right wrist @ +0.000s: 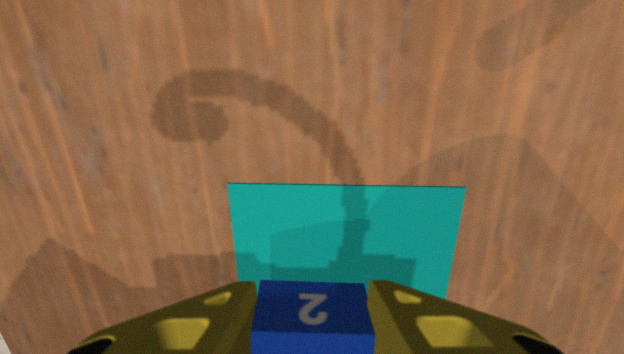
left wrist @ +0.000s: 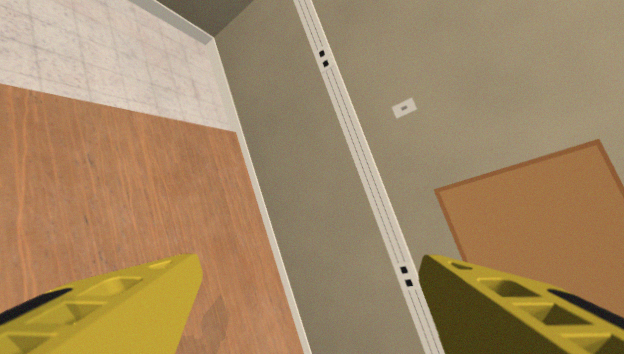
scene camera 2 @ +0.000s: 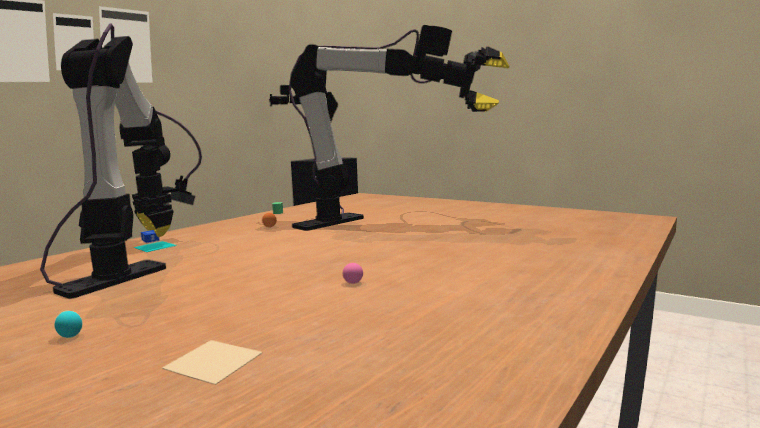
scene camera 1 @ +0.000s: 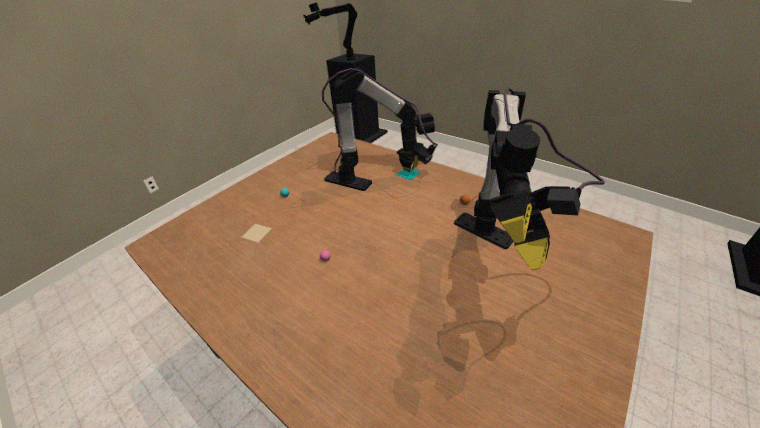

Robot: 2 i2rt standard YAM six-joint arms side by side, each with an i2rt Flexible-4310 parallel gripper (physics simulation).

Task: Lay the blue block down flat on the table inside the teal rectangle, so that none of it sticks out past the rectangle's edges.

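Places are measured from the left arm's base along level axes (x ahead, y left, z up), in metres.
Where they show: left gripper, fingertip midpoint: [left wrist: 310, 264] [scene camera 2: 503, 84] [scene camera 1: 528, 256]; right gripper, fingertip midpoint: [right wrist: 312, 296] [scene camera 2: 157, 235] [scene camera 1: 412, 168]; left arm's base, origin of the base link: [scene camera 2: 329, 222] [scene camera 1: 483, 231]; right arm's base, origin of the base link: [scene camera 2: 112, 279] [scene camera 1: 347, 181].
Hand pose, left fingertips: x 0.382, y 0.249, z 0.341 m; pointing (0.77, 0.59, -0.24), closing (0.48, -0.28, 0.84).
Things, the pixels of their centre, and the offset from my left fingertips. "spot": a spot on its surface instead.
- blue block, body centre: [right wrist: 309, 346] [scene camera 2: 150, 236] 0.512 m back, 0.682 m right, 0.316 m down
- teal rectangle, surface spot: [right wrist: 300, 215] spot: 0.520 m back, 0.651 m right, 0.339 m down
- orange ball, body centre: [scene camera 2: 269, 219] [scene camera 1: 465, 199] 0.469 m back, 0.379 m right, 0.321 m down
- green cube, body centre: [scene camera 2: 277, 208] 0.636 m back, 0.243 m right, 0.325 m down
- pink ball, body centre: [scene camera 2: 352, 273] [scene camera 1: 325, 255] 0.045 m ahead, 0.549 m right, 0.324 m down
- teal ball, body centre: [scene camera 2: 68, 324] [scene camera 1: 284, 192] 0.066 m back, 0.949 m right, 0.323 m down
- beige square, surface spot: [scene camera 2: 212, 362] [scene camera 1: 255, 233] spot: 0.135 m ahead, 0.839 m right, 0.339 m down
The blue block [scene camera 2: 149, 236] [right wrist: 313, 310], marked with a 2, is between the fingers of my right gripper [scene camera 1: 408, 166] [scene camera 2: 152, 231] [right wrist: 312, 296], which is shut on it and points down. The teal rectangle [scene camera 1: 408, 174] [scene camera 2: 154, 246] [right wrist: 300, 215] lies on the table under and just in front of the block. The block is low; whether it touches the table, and whether all of it is over the rectangle, I cannot tell. The block does not show in scene camera 1. My left gripper [scene camera 1: 526, 240] [scene camera 2: 503, 84] [left wrist: 310, 264] is open, empty and high above the table.
An orange ball [scene camera 1: 465, 199] [scene camera 2: 269, 219] and a green cube [scene camera 2: 277, 207] are near the left arm's base. A pink ball [scene camera 1: 324, 255] [scene camera 2: 352, 273], a teal ball [scene camera 1: 284, 192] [scene camera 2: 68, 324] and a beige square [scene camera 1: 256, 232] [scene camera 2: 212, 362] are farther from the rectangle.
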